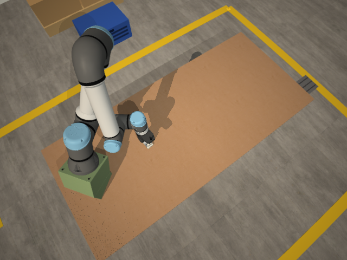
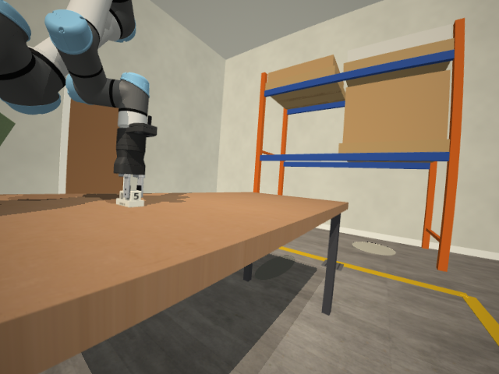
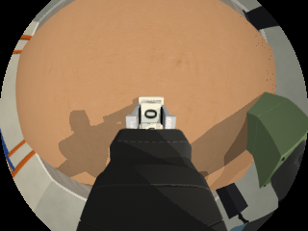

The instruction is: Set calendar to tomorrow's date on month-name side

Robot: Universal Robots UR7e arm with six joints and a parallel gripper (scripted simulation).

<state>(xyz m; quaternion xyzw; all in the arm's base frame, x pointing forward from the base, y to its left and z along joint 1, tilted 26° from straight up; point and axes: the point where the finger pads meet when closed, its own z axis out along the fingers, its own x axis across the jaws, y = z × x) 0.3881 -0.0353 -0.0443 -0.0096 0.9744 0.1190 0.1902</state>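
My gripper is now 2 cm to the right of the white calendar tray and 3 cm above it.
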